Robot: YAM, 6 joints.
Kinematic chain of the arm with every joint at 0, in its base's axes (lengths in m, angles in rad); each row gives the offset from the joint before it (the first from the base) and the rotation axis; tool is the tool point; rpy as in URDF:
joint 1: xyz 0 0 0.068 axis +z
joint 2: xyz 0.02 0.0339 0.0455 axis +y
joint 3: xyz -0.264 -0.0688 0 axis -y
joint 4: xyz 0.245 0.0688 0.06 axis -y
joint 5: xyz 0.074 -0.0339 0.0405 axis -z
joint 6: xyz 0.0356 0 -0.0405 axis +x
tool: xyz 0 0 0 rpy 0 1.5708 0
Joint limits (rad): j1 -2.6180..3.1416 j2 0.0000..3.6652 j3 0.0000..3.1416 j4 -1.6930..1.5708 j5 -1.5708..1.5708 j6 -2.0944..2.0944
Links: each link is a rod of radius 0.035 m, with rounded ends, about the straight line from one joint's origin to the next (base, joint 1, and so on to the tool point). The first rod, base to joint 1, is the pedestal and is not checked.
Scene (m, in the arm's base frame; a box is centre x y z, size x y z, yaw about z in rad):
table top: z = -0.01
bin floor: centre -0.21 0.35 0 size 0.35 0.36 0.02 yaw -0.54
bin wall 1: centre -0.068 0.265 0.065 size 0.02 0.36 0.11 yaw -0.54
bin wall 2: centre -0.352 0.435 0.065 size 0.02 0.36 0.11 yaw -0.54
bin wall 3: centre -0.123 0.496 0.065 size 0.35 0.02 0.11 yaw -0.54
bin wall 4: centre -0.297 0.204 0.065 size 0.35 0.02 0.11 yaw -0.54
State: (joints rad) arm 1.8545 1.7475 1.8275 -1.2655 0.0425 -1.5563
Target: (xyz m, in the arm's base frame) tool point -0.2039 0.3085 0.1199
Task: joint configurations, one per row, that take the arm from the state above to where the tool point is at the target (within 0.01 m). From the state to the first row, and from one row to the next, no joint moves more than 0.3 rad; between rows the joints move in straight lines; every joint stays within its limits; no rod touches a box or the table.
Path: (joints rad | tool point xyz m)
1: 2.0053 1.9736 1.6823 -1.2521 0.0277 -1.5563 | -0.1584 0.3437 0.2339
2: 2.1561 2.1997 1.5370 -1.2386 0.0129 -1.5563 | -0.2039 0.3085 0.1199

